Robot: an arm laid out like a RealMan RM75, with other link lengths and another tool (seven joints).
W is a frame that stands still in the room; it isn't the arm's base.
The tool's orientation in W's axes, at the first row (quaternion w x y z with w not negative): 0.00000 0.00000 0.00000 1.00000
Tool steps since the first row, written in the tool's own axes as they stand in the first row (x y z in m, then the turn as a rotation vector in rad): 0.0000 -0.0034 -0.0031 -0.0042 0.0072 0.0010; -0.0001 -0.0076 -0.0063 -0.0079 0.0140 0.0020; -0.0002 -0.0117 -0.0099 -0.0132 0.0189 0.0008; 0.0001 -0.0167 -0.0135 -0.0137 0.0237 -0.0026; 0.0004 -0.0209 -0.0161 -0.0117 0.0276 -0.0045; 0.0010 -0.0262 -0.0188 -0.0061 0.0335 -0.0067; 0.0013 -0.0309 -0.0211 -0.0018 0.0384 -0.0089; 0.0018 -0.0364 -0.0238 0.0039 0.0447 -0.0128; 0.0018 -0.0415 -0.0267 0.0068 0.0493 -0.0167; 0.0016 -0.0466 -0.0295 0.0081 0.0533 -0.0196; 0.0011 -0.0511 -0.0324 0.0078 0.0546 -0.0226
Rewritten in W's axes. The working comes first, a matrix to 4 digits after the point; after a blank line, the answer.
The tool's axes in the first row as the columns of a matrix, in W's axes (used below as rounded here):
-1.0000 0.0000 0.0000
0.0000 -1.0000 0.0000
0.0000 0.0000 1.0000

0.0000 0.0034 -0.0031 0.0042 -0.0072 0.0010; 0.0001 0.0076 -0.0063 0.0079 -0.0140 0.0020; 0.0002 0.0117 -0.0099 0.0132 -0.0189 0.0008; -0.0001 0.0167 -0.0135 0.0137 -0.0237 -0.0026; -0.0004 0.0209 -0.0161 0.0117 -0.0276 -0.0045; -0.0010 0.0262 -0.0188 0.0061 -0.0335 -0.0067; -0.0013 0.0309 -0.0211 0.0018 -0.0384 -0.0089; -0.0018 0.0364 -0.0238 -0.0039 -0.0447 -0.0128; -0.0018 0.0415 -0.0267 -0.0068 -0.0493 -0.0167; -0.0016 0.0466 -0.0295 -0.0081 -0.0533 -0.0196; -0.0011 0.0511 -0.0324 -0.0078 -0.0546 -0.0226
